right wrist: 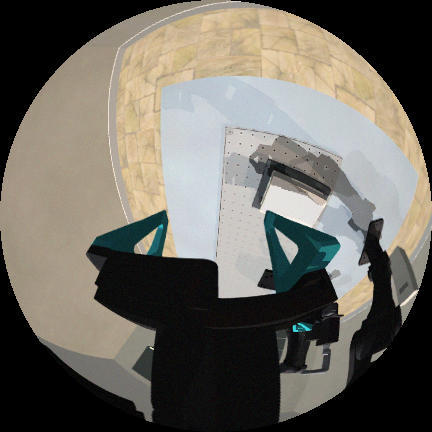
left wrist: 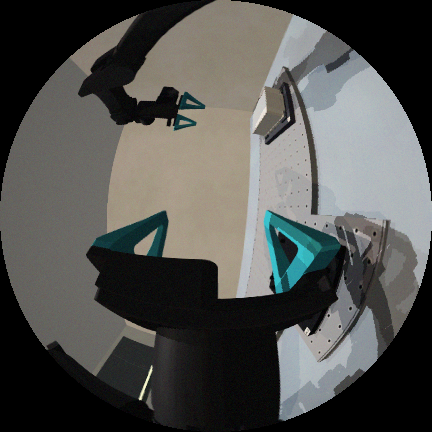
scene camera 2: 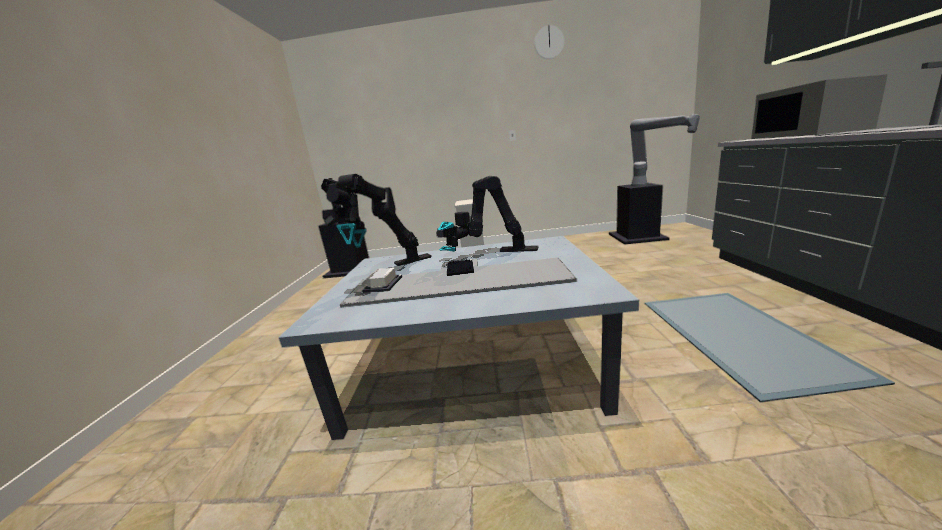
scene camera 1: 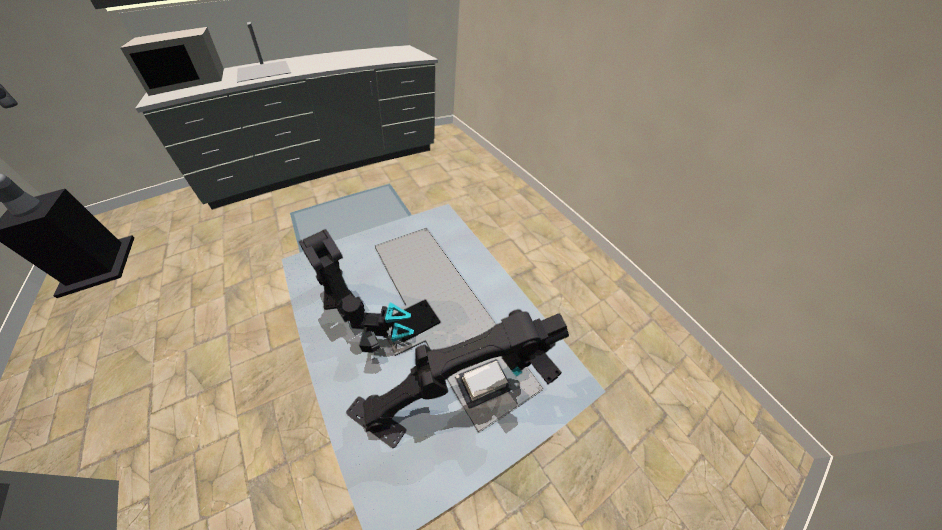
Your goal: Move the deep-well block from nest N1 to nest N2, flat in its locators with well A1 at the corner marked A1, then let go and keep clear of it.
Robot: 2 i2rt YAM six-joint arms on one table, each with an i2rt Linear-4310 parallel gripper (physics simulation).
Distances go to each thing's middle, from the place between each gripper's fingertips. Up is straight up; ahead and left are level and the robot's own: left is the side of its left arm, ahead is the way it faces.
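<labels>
From my right hand, the deep-well block (scene camera 1: 489,378) is 11 cm behind, 18 cm below and 4 cm to the left, and going by their middles, it's the nearest to my right hand of the things named here. The black nest (scene camera 1: 423,317) is 20 cm below that same right hand, 37 cm to the left of it and 23 cm behind it.
My left hand, meanwhile, is 3 cm short of the black nest, 8 cm to the right of it and 13 cm above it. The deep-well block is 15 cm ahead of my left hand, 10 cm below it and 25 cm to the right of it. Of the things named here, if you go by their middles, the black nest is the nearest to my left hand.
</labels>
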